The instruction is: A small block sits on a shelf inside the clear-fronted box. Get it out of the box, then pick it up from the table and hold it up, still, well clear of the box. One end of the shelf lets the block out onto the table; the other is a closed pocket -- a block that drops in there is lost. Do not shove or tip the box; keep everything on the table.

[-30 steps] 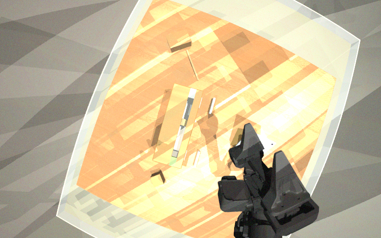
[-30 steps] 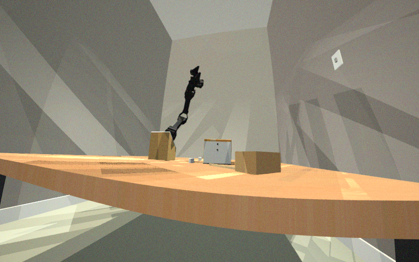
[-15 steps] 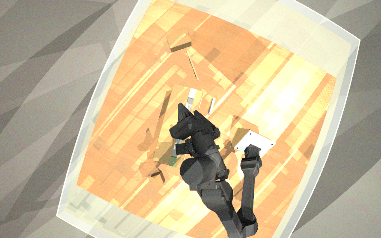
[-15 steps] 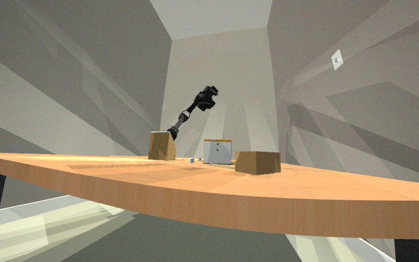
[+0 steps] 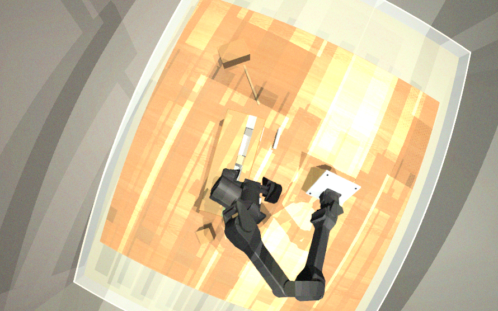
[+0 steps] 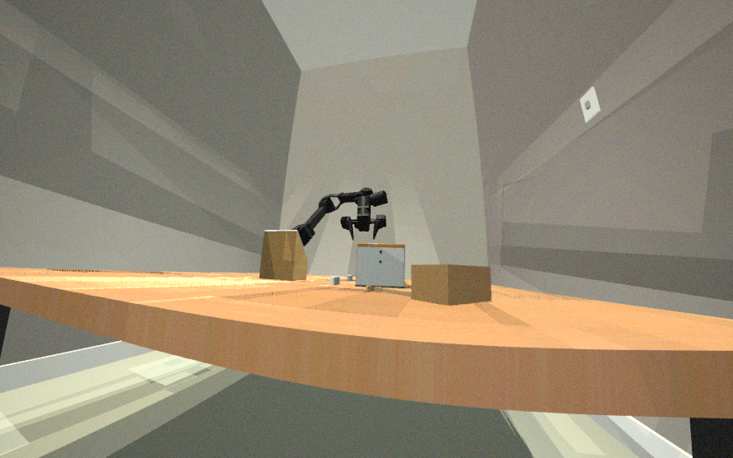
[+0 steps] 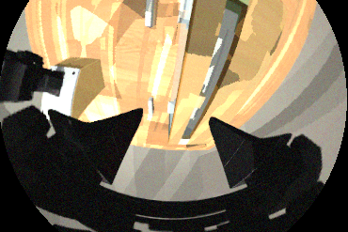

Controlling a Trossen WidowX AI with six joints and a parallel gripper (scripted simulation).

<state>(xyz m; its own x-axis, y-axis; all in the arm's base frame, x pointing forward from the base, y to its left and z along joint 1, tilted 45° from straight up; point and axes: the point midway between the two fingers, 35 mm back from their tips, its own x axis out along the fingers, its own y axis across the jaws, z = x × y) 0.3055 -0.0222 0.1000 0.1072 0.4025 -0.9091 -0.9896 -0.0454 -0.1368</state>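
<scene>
Now: gripper tip 4 cm short of the box, 1 cm to the left of it and 11 cm above it. The rest, counted from my gripper tip: tan block 5 cm ahead, 3 cm to the right, 8 cm below; then thin stick 15 cm ahead, 33 cm to the right, 17 cm below.
</scene>
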